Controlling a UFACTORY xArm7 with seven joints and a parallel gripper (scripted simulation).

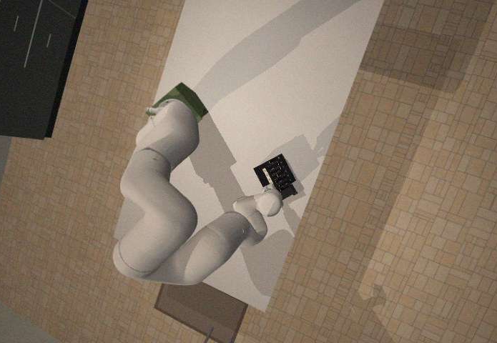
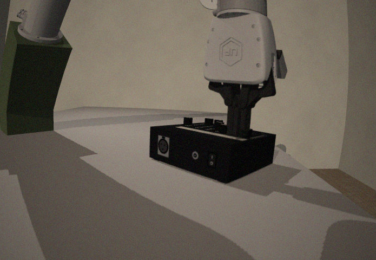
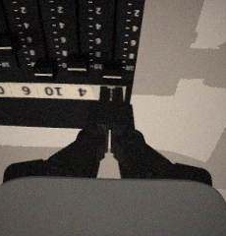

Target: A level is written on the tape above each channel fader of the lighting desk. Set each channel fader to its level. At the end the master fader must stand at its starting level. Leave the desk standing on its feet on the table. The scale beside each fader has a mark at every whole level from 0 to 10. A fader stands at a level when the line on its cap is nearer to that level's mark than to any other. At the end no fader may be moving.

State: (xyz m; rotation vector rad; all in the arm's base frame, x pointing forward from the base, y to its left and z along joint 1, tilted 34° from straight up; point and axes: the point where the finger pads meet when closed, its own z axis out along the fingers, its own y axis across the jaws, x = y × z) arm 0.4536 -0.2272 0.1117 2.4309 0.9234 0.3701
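My gripper is now 130 mm to the right of the master fader cap, 50 mm past it and 10 mm above it.
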